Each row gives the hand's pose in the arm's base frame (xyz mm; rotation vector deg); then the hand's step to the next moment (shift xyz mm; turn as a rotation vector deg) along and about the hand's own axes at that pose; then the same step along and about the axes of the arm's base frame.
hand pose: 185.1 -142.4 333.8 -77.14 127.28 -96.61
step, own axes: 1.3 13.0 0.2 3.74 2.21 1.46
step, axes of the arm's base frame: -8.5 -0.6 -9.9 -2.91 -3.47 -0.71
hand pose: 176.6 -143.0 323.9 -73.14 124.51 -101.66
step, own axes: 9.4 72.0 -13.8 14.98 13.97 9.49
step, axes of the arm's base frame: -52.9 4.7 -51.4 -12.58 -16.78 -8.35
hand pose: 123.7 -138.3 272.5 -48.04 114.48 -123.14
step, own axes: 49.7 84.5 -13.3 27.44 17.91 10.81
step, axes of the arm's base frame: -72.9 -20.9 -63.5 -23.69 -23.78 -8.00
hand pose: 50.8 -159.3 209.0 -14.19 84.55 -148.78
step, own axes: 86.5 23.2 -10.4 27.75 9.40 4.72
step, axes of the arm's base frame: -85.6 -20.9 -19.0 -25.66 -14.43 -3.73
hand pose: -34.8 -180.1 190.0 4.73 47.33 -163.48
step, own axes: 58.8 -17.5 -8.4 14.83 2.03 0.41
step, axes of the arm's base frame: -60.9 10.4 -3.8 -14.23 -4.09 -2.20
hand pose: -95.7 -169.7 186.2 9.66 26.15 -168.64
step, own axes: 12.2 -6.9 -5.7 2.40 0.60 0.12
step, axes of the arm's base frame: -12.7 6.6 -5.0 -2.26 -0.93 -0.38
